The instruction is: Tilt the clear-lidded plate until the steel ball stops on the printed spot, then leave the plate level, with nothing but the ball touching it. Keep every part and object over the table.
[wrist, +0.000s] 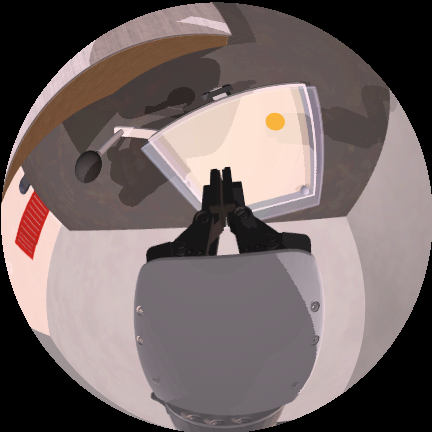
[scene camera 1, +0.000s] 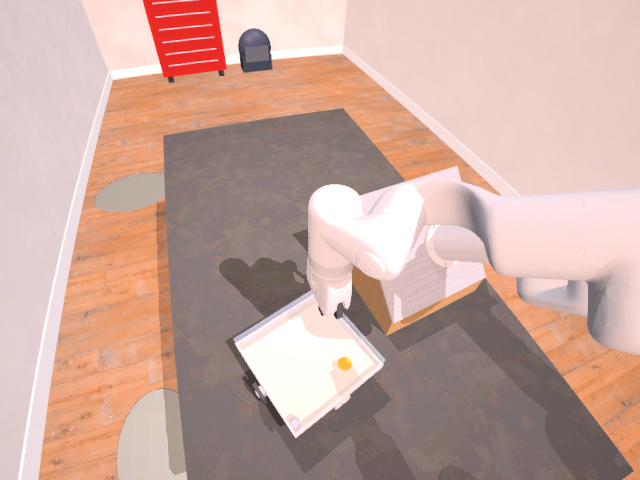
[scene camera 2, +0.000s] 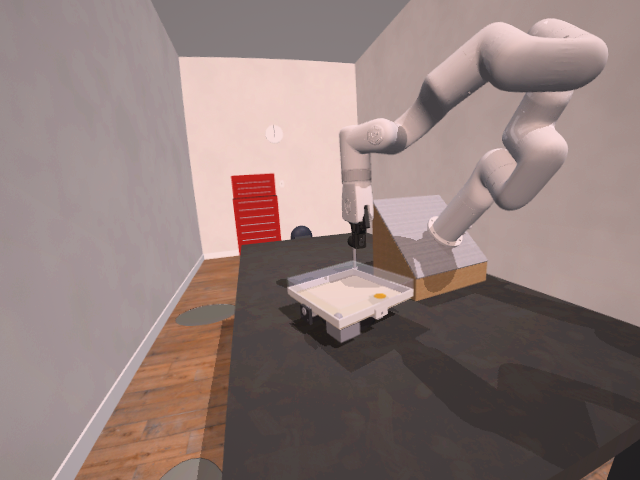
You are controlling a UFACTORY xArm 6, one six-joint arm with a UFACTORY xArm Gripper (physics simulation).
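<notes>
The clear-lidded plate (scene camera 1: 289,356) (scene camera 2: 336,294) (wrist: 245,155) stands raised on its base; its exact tilt is hard to judge. The steel ball (scene camera 1: 294,422) (scene camera 2: 338,315) (wrist: 305,190) is in the corner nearest the scene cameras, away from the orange printed spot (scene camera 1: 344,363) (scene camera 2: 379,296) (wrist: 275,121). My gripper (scene camera 1: 330,311) (scene camera 2: 360,244) (wrist: 222,179) is shut and empty, above the back part of the plate. A dark round knob (wrist: 88,166) on a thin stalk (scene camera 2: 354,257) (wrist: 110,143) stands off the plate's back corner, apart from my fingers in the wrist view.
A wedge-shaped wooden pedestal (scene camera 1: 372,297) (scene camera 2: 391,248) (wrist: 150,62) carries the arm, right of the plate. Small side brackets (scene camera 1: 260,392) (scene camera 2: 306,311) (wrist: 218,93) stand at the plate's sides. The dark table's (scene camera 1: 232,170) (scene camera 2: 289,413) (wrist: 300,55) left edge lies beyond the plate.
</notes>
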